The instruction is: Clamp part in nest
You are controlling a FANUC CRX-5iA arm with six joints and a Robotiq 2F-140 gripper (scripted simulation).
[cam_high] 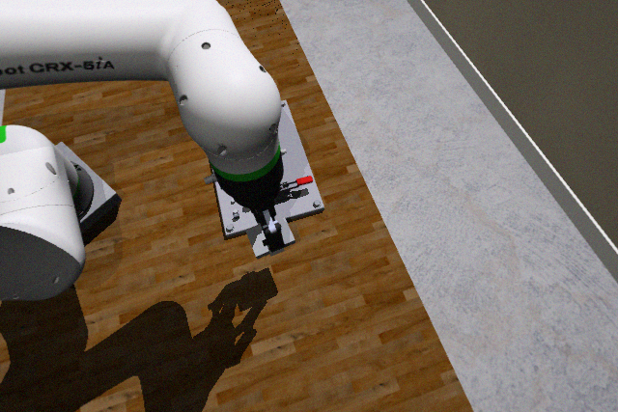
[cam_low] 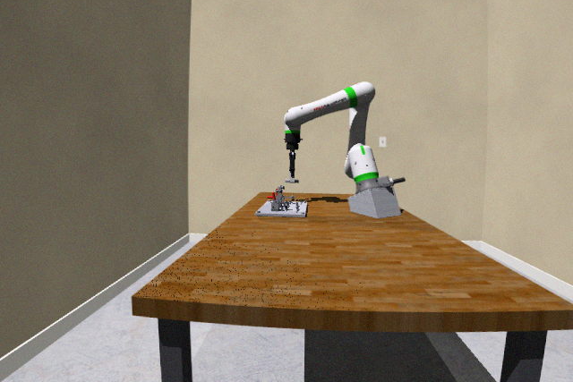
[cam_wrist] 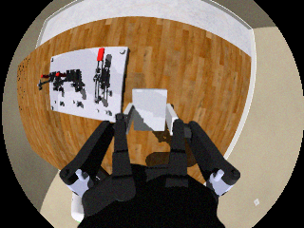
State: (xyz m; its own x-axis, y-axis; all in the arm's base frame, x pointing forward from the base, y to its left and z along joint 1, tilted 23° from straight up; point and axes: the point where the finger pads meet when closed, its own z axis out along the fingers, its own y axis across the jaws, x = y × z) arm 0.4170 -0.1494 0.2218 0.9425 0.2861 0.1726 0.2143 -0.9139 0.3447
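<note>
My gripper is now 3 cm above the part. Also, from my hand: grey fixture plate 26 cm to the left, 15 cm below.
</note>
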